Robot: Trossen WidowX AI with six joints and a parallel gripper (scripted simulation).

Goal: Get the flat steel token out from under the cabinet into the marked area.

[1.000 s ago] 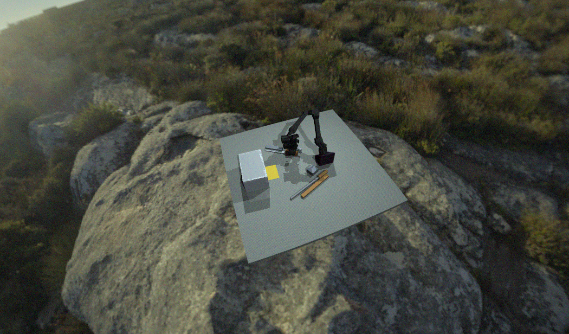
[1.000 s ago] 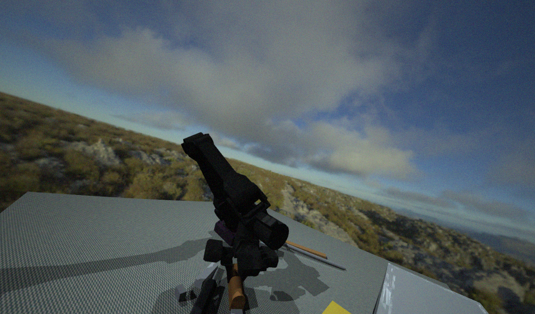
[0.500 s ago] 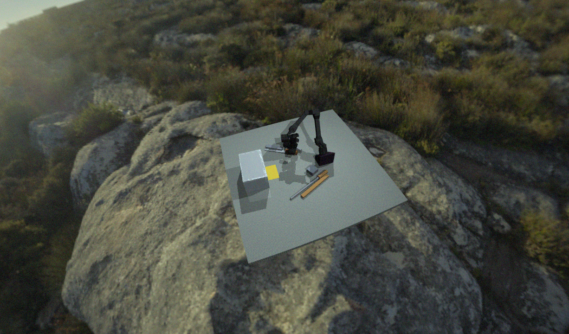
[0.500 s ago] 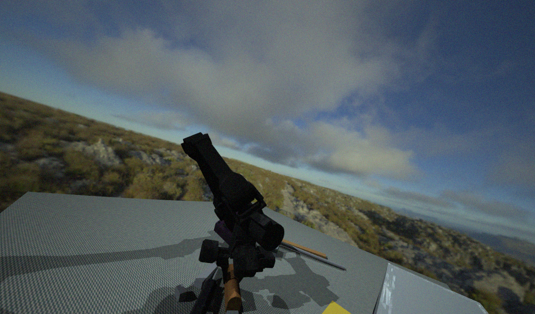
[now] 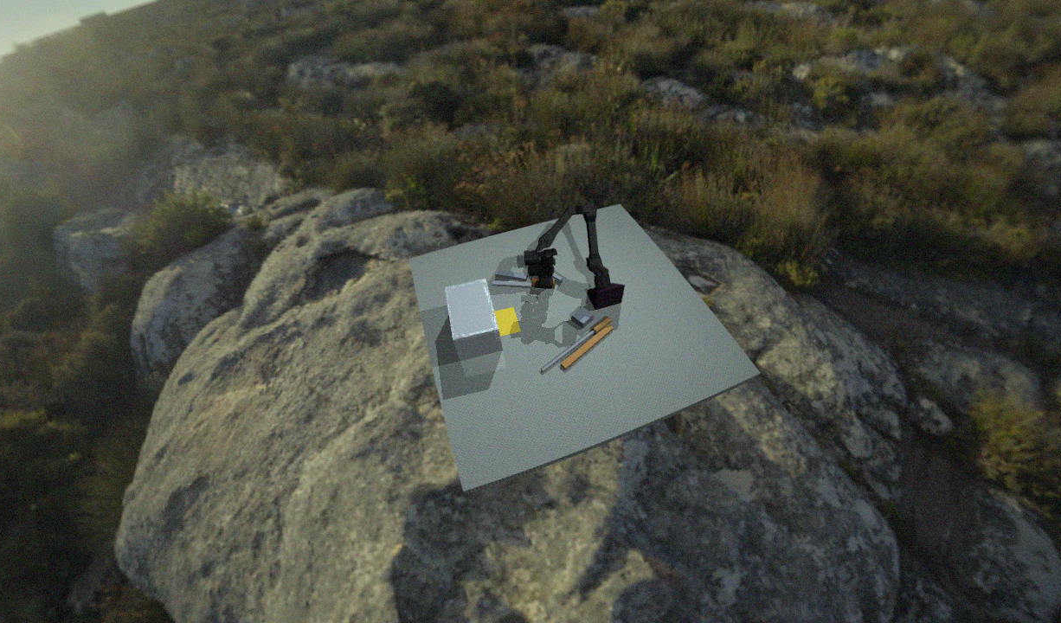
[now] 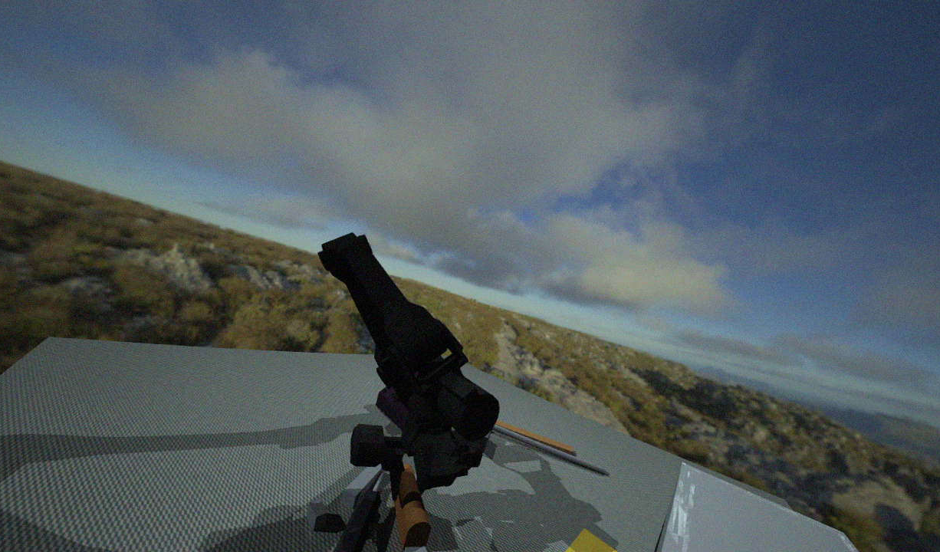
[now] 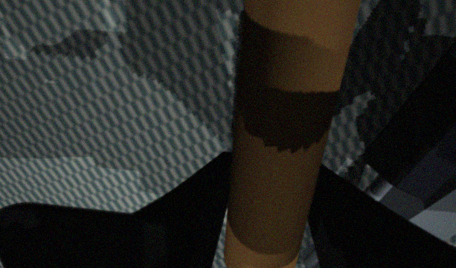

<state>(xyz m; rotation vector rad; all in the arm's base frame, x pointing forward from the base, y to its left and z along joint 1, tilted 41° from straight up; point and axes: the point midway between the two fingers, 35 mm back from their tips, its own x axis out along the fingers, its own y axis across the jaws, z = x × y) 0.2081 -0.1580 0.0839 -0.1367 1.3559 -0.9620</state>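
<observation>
The grey bar lies 6 cm behind my gripper tip and 3 cm to the right of it. Also, from my gripper tip: grey block: 6 cm behind, 26 cm to the left, 1 cm above; small grey cube: 4 cm behind, 12 cm to the right; wooden stick: 1 cm behind, 40 cm to the left.
</observation>
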